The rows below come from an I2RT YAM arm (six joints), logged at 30 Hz.
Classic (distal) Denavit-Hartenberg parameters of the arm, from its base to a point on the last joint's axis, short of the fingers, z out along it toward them. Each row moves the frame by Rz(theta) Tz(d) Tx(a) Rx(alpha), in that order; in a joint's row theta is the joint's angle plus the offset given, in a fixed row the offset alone. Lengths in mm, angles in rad.
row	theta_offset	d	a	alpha
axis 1	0	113.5	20	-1.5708
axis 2	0	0	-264	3.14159
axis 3	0.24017	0	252.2	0
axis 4	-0.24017	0	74	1.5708
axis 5	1.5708	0	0	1.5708
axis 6	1.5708	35.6	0	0
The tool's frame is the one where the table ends.
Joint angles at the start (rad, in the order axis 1, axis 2, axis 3, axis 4, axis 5, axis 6):
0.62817, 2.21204, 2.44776, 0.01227, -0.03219, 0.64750
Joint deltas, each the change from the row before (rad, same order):
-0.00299, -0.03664, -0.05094, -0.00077, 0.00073, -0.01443
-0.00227, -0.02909, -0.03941, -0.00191, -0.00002, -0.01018
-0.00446, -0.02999, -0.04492, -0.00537, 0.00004, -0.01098
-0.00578, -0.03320, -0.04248, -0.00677, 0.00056, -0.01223
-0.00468, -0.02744, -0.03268, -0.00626, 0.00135, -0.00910
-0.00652, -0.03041, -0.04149, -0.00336, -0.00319, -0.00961
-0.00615, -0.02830, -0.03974, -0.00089, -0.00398, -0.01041
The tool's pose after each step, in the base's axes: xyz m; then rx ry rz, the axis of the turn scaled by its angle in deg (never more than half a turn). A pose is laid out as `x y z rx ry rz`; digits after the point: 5 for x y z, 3 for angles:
0.40680 0.29499 0.46832 -1.299 81.418 61.636
0.40346 0.29119 0.46895 -1.614 82.048 60.844
0.40099 0.28671 0.46758 -1.871 83.137 59.775
0.39754 0.28077 0.46815 -2.105 83.947 58.643
0.39428 0.27568 0.46917 -2.220 84.515 57.757
0.39125 0.26993 0.46869 -2.510 85.266 56.892
0.38833 0.26459 0.46788 -2.889 85.890 56.081

